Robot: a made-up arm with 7 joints. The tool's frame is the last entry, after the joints. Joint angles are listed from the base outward.
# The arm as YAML. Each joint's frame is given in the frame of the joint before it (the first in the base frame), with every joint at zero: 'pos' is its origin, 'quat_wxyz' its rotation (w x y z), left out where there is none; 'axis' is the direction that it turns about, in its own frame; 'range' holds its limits. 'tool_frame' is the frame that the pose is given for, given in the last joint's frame.
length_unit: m
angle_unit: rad
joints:
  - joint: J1
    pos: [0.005, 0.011, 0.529]
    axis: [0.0, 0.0, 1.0]
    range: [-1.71, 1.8]
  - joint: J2
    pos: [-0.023, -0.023, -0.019]
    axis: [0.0, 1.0, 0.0]
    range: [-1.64, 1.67]
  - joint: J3
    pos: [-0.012, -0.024, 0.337]
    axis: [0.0, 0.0, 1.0]
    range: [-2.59, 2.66]
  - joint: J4
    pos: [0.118, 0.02, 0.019]
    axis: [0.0, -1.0, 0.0]
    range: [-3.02, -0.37]
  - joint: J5
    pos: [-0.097, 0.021, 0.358]
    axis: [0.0, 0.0, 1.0]
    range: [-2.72, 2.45]
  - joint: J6
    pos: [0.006, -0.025, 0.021]
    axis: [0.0, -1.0, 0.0]
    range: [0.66, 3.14]
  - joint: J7
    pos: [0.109, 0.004, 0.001]
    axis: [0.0, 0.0, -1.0]
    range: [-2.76, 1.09]
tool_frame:
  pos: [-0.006, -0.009, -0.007]
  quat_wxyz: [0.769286, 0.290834, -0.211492, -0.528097]
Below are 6 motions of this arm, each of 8 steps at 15 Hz.
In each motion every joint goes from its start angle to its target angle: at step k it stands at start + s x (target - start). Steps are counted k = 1, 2, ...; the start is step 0. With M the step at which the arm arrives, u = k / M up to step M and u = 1 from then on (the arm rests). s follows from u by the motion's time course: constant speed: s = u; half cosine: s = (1 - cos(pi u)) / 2; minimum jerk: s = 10 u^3 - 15 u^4 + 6 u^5.
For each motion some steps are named. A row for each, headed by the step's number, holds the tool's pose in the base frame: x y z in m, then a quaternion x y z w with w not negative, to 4 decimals.
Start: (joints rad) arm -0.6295 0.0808 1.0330 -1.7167 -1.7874 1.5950 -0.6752
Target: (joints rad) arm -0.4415 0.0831 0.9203 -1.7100 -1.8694 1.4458 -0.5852
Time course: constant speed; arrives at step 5
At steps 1, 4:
1: 0.5291 0.2584 0.9004 -0.4200 -0.2757 0.1446 0.8524
4: 0.5230 0.2722 0.9017 -0.4422 -0.3073 0.1204 0.8340

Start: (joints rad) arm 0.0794 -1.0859 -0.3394 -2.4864 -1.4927 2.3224 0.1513
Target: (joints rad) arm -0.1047 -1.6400 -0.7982 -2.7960 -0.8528 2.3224 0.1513
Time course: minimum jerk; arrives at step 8
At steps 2, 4, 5, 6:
2: 0.1329 -0.1267 0.9741 0.0545 -0.7052 -0.1828 0.6829
4: 0.0426 -0.2166 0.9321 0.2055 -0.7014 -0.3351 0.5946
5: -0.0042 -0.2544 0.8949 0.2995 -0.6870 -0.3991 0.5283
6: -0.0352 -0.2765 0.8617 0.3735 -0.6691 -0.4353 0.4725

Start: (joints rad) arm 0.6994 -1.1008 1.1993 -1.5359 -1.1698 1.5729 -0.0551
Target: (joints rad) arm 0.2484 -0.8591 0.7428 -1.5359 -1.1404 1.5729 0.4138
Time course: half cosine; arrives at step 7
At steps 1, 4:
1: -0.6008 0.1786 0.9156 0.2886 -0.8072 0.3570 0.3709
4: -0.3846 0.3144 1.0655 0.2873 -0.8340 0.1276 0.4535

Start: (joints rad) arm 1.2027 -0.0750 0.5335 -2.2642 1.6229 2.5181 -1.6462
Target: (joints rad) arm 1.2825 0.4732 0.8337 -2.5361 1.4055 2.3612 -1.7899
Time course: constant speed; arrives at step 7
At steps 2, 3, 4, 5, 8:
2: -0.0538 0.4567 0.5647 0.6288 0.4150 0.2933 0.5885
3: -0.0779 0.4451 0.5203 0.5805 0.4645 0.3012 0.5972
4: -0.1022 0.4276 0.4794 0.5307 0.5140 0.3064 0.6003
5: -0.1262 0.4048 0.4424 0.4798 0.5631 0.3088 0.5978
8: -0.1713 0.3458 0.3822 0.3762 0.6582 0.3043 0.5767

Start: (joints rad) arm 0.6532 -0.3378 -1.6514 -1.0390 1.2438 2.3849 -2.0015
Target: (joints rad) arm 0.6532 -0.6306 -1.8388 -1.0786 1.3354 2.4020 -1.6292
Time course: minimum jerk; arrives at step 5
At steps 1, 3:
1: 0.0404 -0.6051 1.1122 0.2343 -0.8620 0.0720 0.4438
3: -0.0766 -0.6906 1.0011 0.3079 -0.9074 -0.0600 0.2799

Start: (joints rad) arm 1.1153 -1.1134 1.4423 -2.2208 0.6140 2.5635 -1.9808
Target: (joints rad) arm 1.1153 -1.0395 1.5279 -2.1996 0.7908 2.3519 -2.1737
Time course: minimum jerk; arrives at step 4
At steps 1, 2, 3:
1: -0.5343 0.0859 0.6802 -0.0561 0.0664 -0.9959 0.0247
2: -0.5374 0.0908 0.6630 -0.0345 0.0025 -0.9988 0.0353
3: -0.5406 0.0933 0.6445 -0.0148 -0.0633 -0.9966 0.0513

